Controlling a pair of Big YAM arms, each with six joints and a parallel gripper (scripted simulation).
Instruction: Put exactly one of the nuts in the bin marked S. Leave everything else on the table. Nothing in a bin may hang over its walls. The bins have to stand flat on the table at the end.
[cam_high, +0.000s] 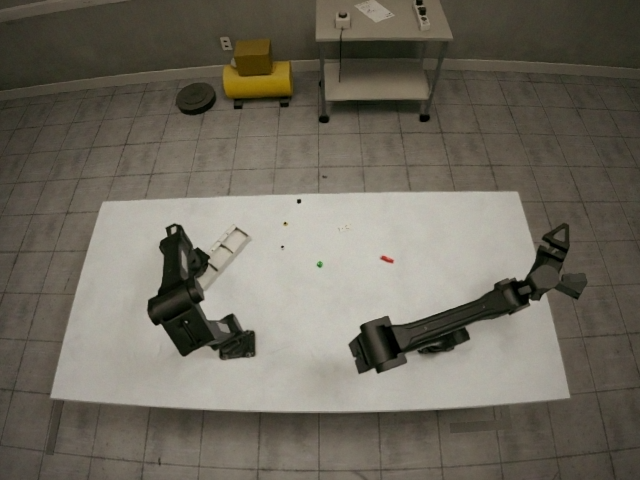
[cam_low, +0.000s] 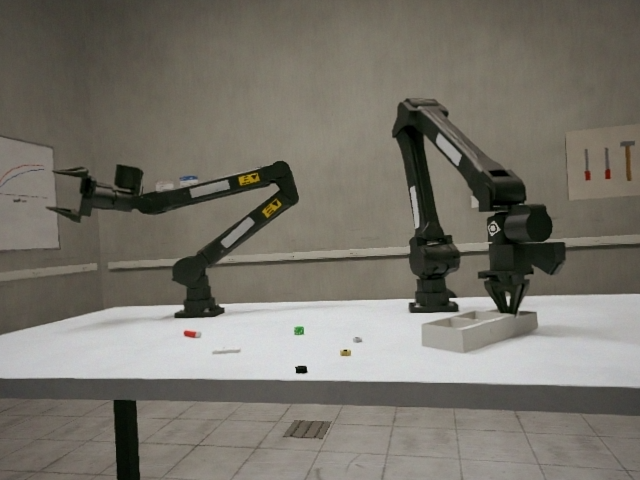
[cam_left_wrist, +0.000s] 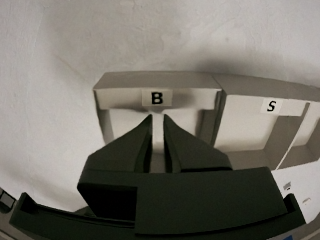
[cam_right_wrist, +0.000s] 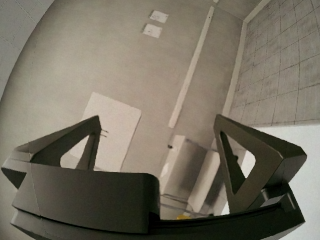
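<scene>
The grey nut is 290 mm to the right of my left hand, 100 mm ahead of it and 20 mm below it. Also, from my left hand: yellow nut 290 mm to the right, 200 mm ahead, 20 mm below; green cube 420 mm to the right, 20 mm below, 20 mm ahead; bin 60 mm to the right, 60 mm ahead, 10 mm below.
</scene>
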